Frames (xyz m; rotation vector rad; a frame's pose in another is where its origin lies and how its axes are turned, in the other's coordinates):
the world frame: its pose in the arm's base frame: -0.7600 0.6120 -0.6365 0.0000 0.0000 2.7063
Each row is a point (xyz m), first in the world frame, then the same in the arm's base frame.
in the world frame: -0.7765 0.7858 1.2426
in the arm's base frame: -0.3873 -0.4280 0.6061
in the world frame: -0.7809 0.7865 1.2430
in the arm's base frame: -0.3836 -0.4304 0.6065
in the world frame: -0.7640 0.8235 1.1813
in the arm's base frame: -0.4145 -0.4569 0.5448
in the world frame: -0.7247 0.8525 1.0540
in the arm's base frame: -0.4624 -0.4666 0.4175
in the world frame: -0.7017 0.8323 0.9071
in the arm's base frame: -0.4747 -0.4386 0.2706
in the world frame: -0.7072 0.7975 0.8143
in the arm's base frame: -0.4550 -0.4093 0.1778
